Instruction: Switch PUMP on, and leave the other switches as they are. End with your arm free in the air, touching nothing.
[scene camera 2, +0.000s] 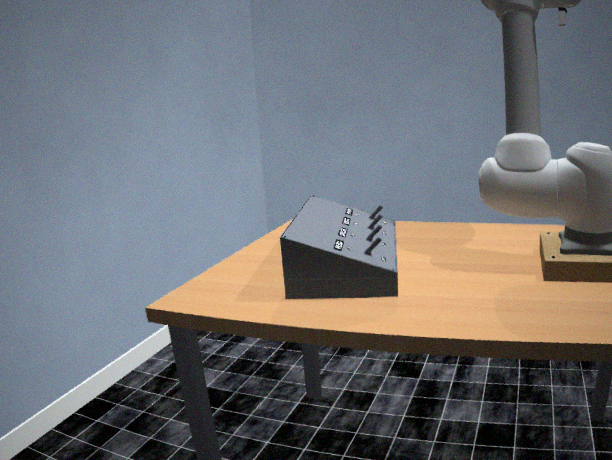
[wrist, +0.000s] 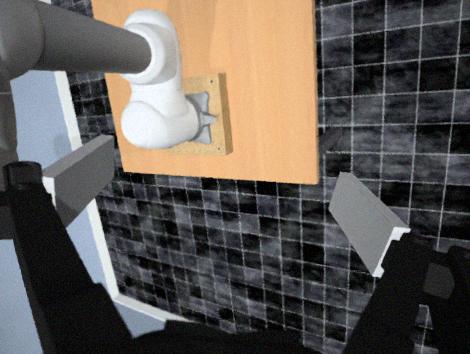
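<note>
A dark grey switch box with a sloping top stands on the table in the scene view. Several black levers stand in a row on its slope; the nearest lever and the farthest lever lean about the same way. Small labels sit beside the levers, too small to read, so I cannot tell which one is PUMP. The box does not show in the wrist view. My gripper is wide open, with no thing between its two grey finger pads, high above the floor and table end. It does not clearly show in the scene view.
The wooden table carries the arm's base board to the right of the box in the scene view. The white and grey arm rises from it. Blue walls stand behind; the floor is dark tile.
</note>
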